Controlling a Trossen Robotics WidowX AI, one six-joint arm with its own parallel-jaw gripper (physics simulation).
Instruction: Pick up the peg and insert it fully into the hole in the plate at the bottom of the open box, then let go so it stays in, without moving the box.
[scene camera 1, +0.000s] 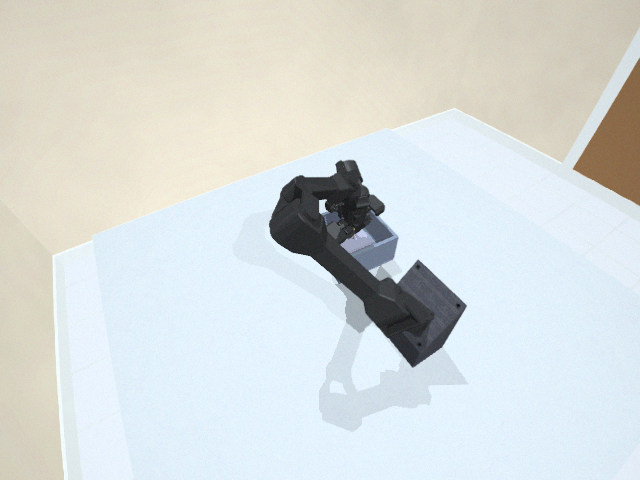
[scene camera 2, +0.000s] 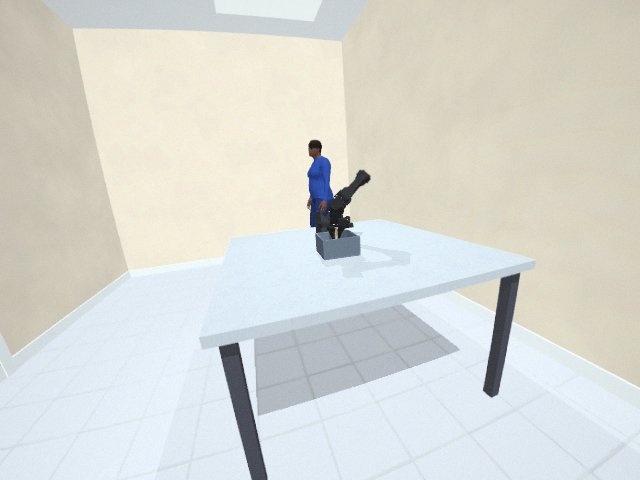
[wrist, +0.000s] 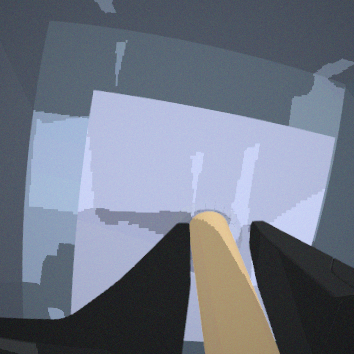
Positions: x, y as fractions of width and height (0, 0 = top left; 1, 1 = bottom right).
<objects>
blue-grey box: scene camera 1 0.60, 0.50; scene camera 2 0.54, 0.51; wrist 0.80, 0.20
</objects>
